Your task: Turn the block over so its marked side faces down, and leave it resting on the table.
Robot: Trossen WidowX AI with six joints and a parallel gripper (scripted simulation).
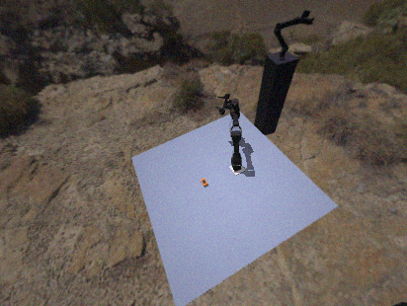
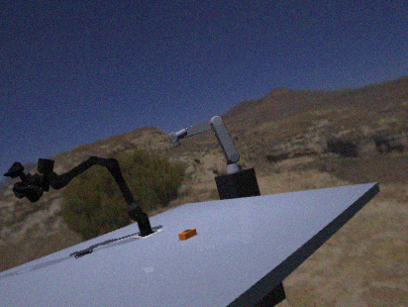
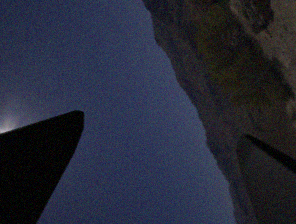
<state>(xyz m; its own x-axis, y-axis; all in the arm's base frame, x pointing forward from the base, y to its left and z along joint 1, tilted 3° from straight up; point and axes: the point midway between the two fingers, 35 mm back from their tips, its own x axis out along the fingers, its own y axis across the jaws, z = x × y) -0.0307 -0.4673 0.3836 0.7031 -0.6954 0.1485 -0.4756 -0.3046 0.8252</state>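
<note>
The block is 55 cm to the left of my gripper tip, 36 cm below it and 31 cm ahead of it.
</note>
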